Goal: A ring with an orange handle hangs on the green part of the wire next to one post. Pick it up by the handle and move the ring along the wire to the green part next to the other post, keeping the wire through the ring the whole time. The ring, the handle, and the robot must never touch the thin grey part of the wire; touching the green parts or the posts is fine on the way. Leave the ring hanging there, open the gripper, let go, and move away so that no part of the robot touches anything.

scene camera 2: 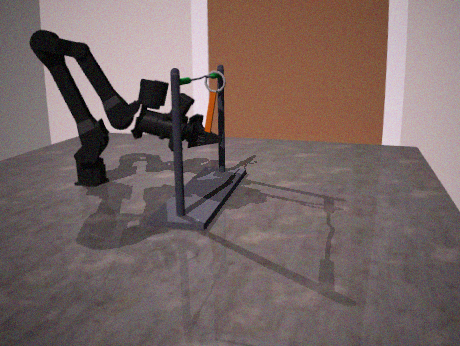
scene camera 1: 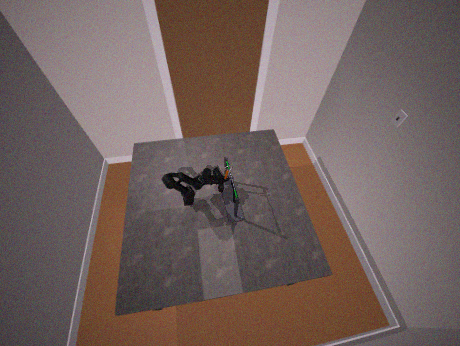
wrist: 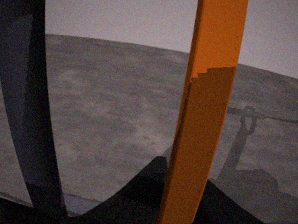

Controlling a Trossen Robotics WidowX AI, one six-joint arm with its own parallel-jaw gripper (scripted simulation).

Labels:
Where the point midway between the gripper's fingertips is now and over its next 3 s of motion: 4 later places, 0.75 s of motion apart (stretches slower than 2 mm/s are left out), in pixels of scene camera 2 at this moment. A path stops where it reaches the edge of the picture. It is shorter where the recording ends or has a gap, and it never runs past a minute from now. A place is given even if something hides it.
My gripper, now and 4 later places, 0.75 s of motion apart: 221, 140; 214, 136; 203, 135; 201, 135; 183, 132

